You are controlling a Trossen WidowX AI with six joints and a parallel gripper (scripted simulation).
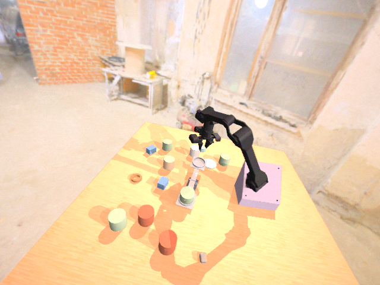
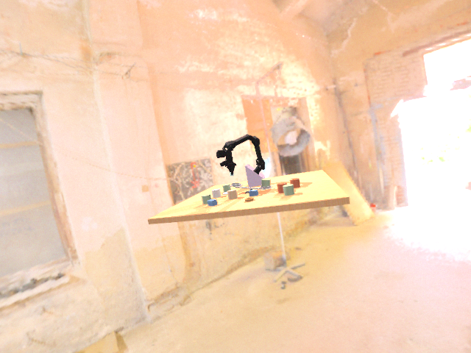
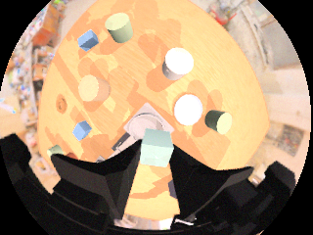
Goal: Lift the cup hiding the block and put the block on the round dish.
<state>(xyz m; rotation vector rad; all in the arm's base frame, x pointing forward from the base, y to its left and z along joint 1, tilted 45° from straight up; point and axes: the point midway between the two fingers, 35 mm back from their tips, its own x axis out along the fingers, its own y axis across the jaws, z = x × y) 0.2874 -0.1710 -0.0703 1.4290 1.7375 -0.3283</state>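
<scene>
My gripper tip is now 80 mm past the round white dish, 80 mm to the left of it and 160 mm above it. Round my gripper tip: pale teal block (right at my gripper tip); small balance (30 mm ahead, 140 mm to the left, 140 mm below).
</scene>
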